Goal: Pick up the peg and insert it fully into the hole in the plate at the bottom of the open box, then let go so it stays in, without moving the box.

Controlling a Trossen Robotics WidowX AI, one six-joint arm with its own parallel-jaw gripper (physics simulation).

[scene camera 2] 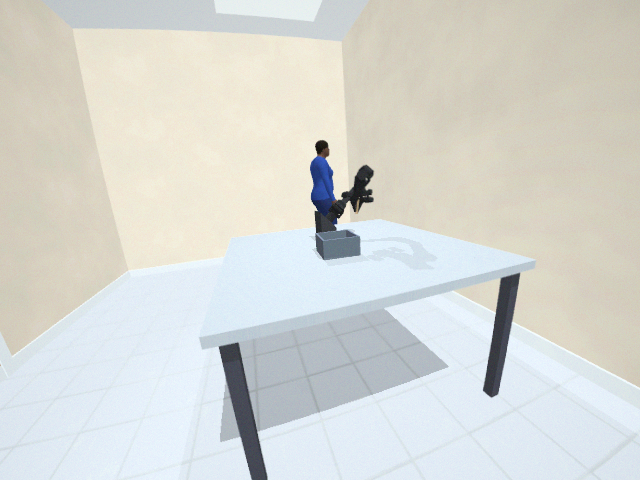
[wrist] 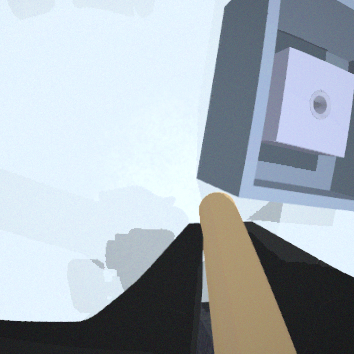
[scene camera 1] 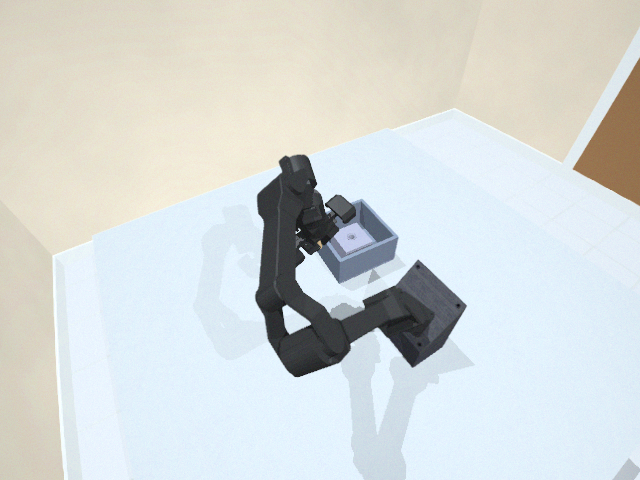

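Where they show: gripper, between the fingertips: [scene camera 2: 356, 212] [wrist: 219, 233] [scene camera 1: 320, 246]; arm's base, origin of its link: [scene camera 2: 327, 220] [scene camera 1: 415, 316].
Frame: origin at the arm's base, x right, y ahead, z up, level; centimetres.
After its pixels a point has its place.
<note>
The tan peg [scene camera 2: 357, 206] @(x -8.2, y 24.9, z 10.4 cm) [wrist: 235, 270] @(x -8.8, y 25.0, z 10.8 cm) is held between the fingers of my gripper [wrist: 219, 233] @(x -7.6, y 24.5, z 7.1 cm), which is shut on it. In the wrist view its rounded end sticks out past the fingertips. In scene camera 1 a small tan bit of the peg [scene camera 1: 320, 244] @(x -7.7, y 24.1, z 8.1 cm) shows beside the dark fingers. The gripper holds the peg above the table, near the left side of the open grey-blue box [scene camera 1: 367, 264] @(x 6.9, y 21.9, z -8.6 cm) [scene camera 2: 341, 248] @(x 10.9, y 40.5, z -7.1 cm) [wrist: 225, 95] @(x -0.8, y 31.6, z -7.8 cm). The pale plate [scene camera 1: 361, 244] @(x 9.1, y 27.2, z -6.2 cm) [wrist: 305, 120] @(x 7.0, y 29.6, z -6.2 cm) lies at the box's bottom, and its round hole [scene camera 1: 351, 236] @(x 9.4, y 31.9, z -6.9 cm) [wrist: 319, 104] @(x 9.7, y 31.4, z -7.2 cm) shows empty.
The arm's dark base block [scene camera 1: 439, 310] @(x 3.0, y -3.1, z 3.5 cm) stands on the table [scene camera 1: 170, 403] @(x -52.7, y 21.5, z -12.0 cm) [scene camera 2: 289, 289] @(x 43.5, y 61.9, z -12.0 cm), to the near right of the box in scene camera 1. The box walls [scene camera 1: 385, 253] @(x 12.8, y 20.9, z -7.2 cm) stand higher than the plate. A person in blue [scene camera 2: 321, 178] stands behind the table beside the arm in scene camera 2.
</note>
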